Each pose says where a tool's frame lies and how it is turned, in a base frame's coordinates. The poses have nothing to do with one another.
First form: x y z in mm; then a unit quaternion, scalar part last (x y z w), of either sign.
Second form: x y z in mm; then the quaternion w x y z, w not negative. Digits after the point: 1 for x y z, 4 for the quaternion.
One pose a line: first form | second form
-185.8 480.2 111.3 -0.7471 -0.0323 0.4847 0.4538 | -185.8 480.2 111.3 0.4538 -0.7471 -0.0323 0.4847
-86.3 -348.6 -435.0 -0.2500 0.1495 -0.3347 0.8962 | -86.3 -348.6 -435.0 0.8962 -0.2500 0.1495 -0.3347
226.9 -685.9 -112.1 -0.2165 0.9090 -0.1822 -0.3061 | 226.9 -685.9 -112.1 0.3061 0.2165 -0.9090 0.1822
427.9 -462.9 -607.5 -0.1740 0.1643 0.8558 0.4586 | 427.9 -462.9 -607.5 0.4586 -0.1740 0.1643 0.8558
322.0 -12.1 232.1 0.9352 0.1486 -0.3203 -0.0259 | 322.0 -12.1 232.1 0.0259 -0.9352 -0.1486 0.3203
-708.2 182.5 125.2 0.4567 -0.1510 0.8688 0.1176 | -708.2 182.5 125.2 0.1176 0.4567 -0.1510 0.8688
